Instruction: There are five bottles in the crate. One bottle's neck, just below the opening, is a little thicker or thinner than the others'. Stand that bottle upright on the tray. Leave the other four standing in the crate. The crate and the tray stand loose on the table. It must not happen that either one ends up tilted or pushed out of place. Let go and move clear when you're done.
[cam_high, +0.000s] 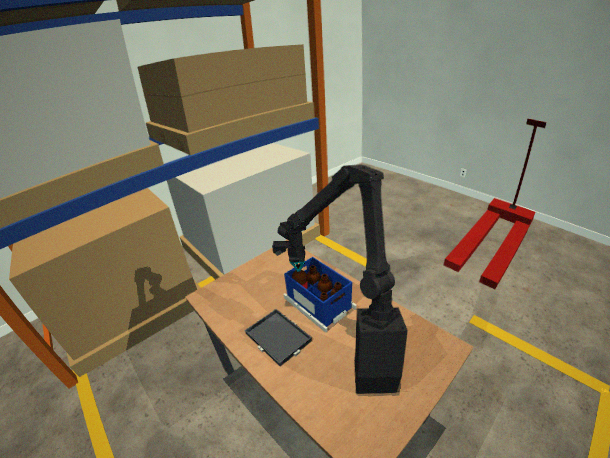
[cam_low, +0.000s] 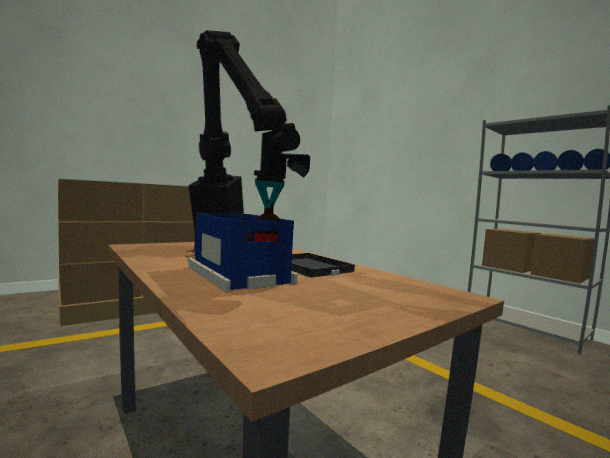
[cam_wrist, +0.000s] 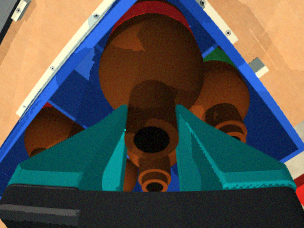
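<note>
Right now the bottle is 6 cm below my hand. Also, from my hand: crate 13 cm below, 9 cm behind, 3 cm to the right; then dark tray 25 cm to the left, 20 cm below, 8 cm behind.
</note>
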